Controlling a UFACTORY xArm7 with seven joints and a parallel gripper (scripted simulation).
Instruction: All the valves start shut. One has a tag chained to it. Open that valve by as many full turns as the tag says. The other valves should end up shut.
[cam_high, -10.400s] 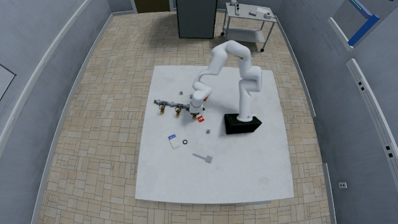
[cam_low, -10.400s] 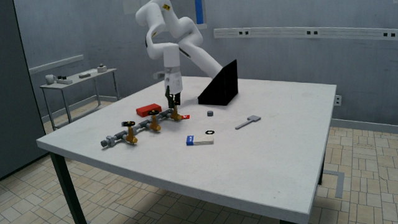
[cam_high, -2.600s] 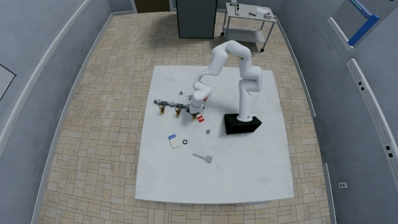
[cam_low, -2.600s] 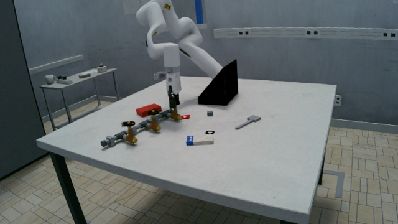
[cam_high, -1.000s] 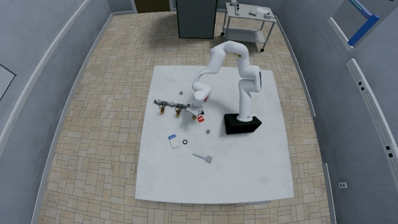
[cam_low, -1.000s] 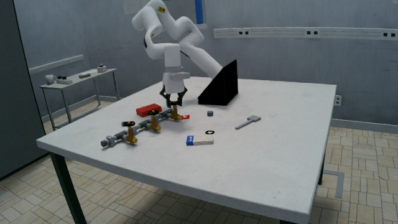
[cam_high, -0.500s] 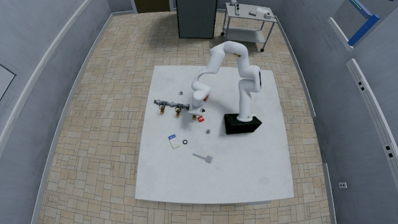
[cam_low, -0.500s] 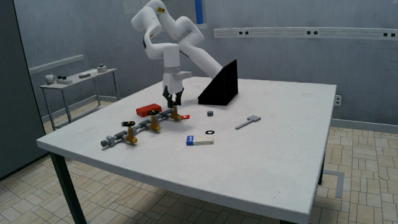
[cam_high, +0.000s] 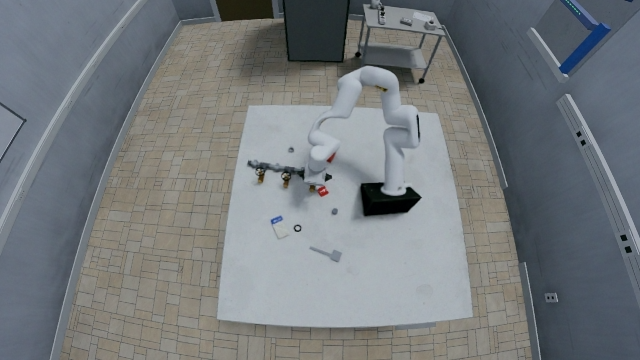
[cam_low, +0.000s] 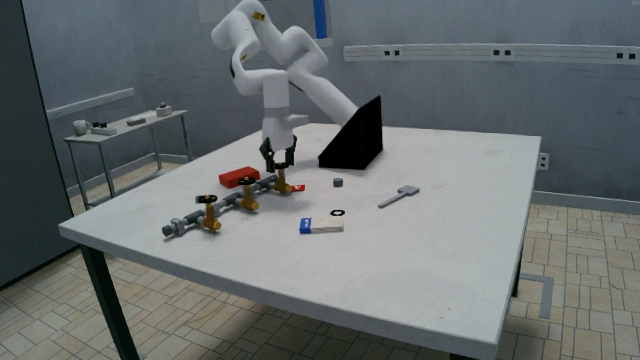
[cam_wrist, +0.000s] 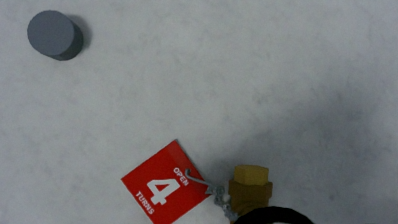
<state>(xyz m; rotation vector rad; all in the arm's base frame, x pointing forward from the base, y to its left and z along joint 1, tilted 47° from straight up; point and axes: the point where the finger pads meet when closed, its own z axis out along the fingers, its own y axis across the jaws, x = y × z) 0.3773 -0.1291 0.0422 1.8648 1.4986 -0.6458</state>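
The red tag is 40 mm behind my hand, 30 mm to the left of it and 90 mm below it. Also, from my hand: white box 190 mm ahead, 200 mm to the left, 90 mm below; red block 80 mm behind, 210 mm to the right, 80 mm below; grey flat tool 30 mm behind, 360 mm to the left, 90 mm below.
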